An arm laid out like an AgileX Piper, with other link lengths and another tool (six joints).
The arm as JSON. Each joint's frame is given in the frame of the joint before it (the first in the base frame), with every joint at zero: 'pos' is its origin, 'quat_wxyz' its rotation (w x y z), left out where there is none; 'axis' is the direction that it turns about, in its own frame. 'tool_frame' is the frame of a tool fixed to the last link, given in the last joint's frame.
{
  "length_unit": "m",
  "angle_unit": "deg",
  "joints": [
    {
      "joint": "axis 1",
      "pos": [
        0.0,
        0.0,
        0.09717
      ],
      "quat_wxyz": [
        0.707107,
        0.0,
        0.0,
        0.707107
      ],
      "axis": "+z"
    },
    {
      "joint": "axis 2",
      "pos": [
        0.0,
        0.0,
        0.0
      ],
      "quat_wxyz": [
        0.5,
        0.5,
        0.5,
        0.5
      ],
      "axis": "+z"
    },
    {
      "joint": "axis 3",
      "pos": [
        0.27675,
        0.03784,
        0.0
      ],
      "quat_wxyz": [
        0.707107,
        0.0,
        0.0,
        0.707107
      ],
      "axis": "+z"
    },
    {
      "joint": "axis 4",
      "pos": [
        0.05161,
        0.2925,
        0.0
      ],
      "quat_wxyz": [
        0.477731,
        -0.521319,
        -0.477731,
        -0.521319
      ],
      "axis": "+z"
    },
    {
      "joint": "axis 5",
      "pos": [
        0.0,
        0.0,
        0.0
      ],
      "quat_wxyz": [
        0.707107,
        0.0,
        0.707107,
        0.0
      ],
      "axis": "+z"
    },
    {
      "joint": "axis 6",
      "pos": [
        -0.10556,
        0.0,
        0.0
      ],
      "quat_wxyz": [
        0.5,
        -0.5,
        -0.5,
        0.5
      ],
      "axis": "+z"
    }
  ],
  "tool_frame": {
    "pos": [
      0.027,
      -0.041,
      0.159
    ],
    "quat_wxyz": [
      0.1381,
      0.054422,
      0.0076,
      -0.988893
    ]
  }
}
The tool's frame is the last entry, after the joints.
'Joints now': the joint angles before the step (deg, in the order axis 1, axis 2, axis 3, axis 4, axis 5, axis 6). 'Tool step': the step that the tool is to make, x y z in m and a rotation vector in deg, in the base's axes. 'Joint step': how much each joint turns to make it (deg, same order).
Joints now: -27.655 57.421 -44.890 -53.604 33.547 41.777
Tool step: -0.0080 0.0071 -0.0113 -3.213 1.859 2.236
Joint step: 0.006 -2.868 4.699 -4.718 -2.313 0.854
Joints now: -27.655 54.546 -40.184 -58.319 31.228 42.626
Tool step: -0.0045 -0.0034 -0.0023 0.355 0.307 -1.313
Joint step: 0.004 0.044 0.026 -0.184 1.275 0.670
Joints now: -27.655 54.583 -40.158 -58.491 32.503 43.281
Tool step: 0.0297 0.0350 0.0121 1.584 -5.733 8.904
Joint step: 0.021 -1.499 1.259 6.429 -10.088 -4.321
